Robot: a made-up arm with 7 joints. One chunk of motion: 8 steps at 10 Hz.
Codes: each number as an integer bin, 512 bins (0 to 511) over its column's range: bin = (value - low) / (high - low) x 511, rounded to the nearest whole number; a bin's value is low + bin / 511 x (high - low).
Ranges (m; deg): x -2.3..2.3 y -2.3..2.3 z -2.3..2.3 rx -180..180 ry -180..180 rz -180..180
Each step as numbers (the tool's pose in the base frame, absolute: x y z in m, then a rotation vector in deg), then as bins.
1 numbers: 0.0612 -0.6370 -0.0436 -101.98 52.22 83.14
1 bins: 262 185 251 111 330 374
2 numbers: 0.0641 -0.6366 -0.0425 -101.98 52.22 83.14
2 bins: 263 185 251 111 330 374
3 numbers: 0.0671 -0.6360 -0.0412 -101.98 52.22 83.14
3 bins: 263 185 251 111 330 374
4 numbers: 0.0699 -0.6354 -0.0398 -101.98 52.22 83.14
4 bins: 263 185 251 111 330 374
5 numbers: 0.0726 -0.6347 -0.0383 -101.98 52.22 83.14
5 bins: 264 185 251 111 330 374
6 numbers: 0.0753 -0.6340 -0.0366 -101.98 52.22 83.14
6 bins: 264 185 251 111 330 374
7 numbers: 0.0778 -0.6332 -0.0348 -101.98 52.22 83.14
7 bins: 264 185 252 111 330 374
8 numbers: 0.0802 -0.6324 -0.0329 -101.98 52.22 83.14
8 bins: 264 185 252 111 330 374
